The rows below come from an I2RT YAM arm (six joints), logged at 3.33 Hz.
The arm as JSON. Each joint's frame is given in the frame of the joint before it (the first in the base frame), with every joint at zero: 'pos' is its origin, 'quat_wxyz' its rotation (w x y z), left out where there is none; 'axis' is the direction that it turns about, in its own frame. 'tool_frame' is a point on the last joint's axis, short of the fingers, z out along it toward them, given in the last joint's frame.
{
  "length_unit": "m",
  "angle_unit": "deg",
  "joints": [
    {
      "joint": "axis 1",
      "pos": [
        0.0,
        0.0,
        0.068
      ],
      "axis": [
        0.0,
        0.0,
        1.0
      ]
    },
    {
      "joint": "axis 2",
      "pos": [
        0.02,
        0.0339,
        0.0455
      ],
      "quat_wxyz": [
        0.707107,
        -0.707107,
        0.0,
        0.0
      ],
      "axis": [
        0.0,
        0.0,
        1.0
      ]
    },
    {
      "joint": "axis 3",
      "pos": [
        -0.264,
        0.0,
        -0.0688
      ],
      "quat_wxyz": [
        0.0,
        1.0,
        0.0,
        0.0
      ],
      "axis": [
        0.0,
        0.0,
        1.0
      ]
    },
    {
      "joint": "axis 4",
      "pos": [
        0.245,
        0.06,
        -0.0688
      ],
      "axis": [
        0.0,
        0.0,
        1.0
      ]
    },
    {
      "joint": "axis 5",
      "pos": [
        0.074,
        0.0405,
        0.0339
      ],
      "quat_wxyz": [
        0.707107,
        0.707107,
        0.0,
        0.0
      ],
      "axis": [
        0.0,
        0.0,
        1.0
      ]
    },
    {
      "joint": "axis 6",
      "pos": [
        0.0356,
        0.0,
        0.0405
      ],
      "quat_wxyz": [
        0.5,
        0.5,
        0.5,
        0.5
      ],
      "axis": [
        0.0,
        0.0,
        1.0
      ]
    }
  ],
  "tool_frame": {
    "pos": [
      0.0,
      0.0,
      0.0
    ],
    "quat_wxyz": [
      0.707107,
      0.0,
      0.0,
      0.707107
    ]
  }
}
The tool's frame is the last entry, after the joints.
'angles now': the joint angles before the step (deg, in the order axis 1, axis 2, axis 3, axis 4, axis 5, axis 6). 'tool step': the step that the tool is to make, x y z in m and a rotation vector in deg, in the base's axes. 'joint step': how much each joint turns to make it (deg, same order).
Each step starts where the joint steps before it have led.
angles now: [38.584, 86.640, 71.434, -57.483, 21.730, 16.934]
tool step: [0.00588, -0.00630, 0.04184, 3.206, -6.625, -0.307]
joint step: [-1.592, -2.332, 6.118, -0.536, 0.956, -1.887]
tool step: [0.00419, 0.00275, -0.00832, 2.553, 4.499, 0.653]
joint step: [-0.611, 1.759, 0.333, -0.944, -4.839, 0.826]
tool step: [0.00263, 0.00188, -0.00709, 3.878, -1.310, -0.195]
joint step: [-0.257, -0.626, -2.658, 5.107, -2.168, 0.956]
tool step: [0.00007, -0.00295, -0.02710, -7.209, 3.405, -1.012]
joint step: [-0.022, 2.199, -3.134, -1.496, 3.903, -0.574]
